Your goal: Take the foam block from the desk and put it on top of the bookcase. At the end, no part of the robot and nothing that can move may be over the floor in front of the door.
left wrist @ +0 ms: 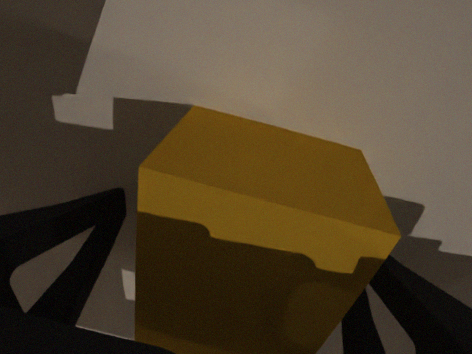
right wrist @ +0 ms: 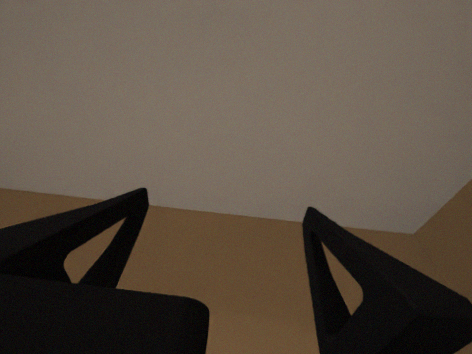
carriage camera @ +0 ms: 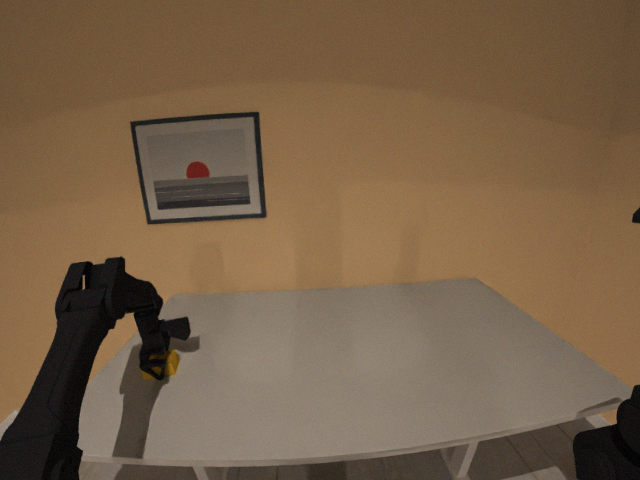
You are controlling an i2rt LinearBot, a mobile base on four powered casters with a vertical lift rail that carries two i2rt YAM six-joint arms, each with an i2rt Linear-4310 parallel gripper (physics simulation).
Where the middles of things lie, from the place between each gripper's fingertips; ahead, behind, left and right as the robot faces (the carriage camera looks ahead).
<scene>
I see the yellow foam block (left wrist: pixel 245 230) 810 mm to the left of my right hand, 570 mm below it and 430 mm ahead of it. Round my right hand: framed picture (carriage camera: pixel 208 167) 970 mm ahead, 830 mm to the left, 30 mm below.
The yellow foam block is 10 mm behind my left hand and 20 mm above it. Round my left hand: framed picture (530 mm ahead, 10 mm to the left, 570 mm above).
</scene>
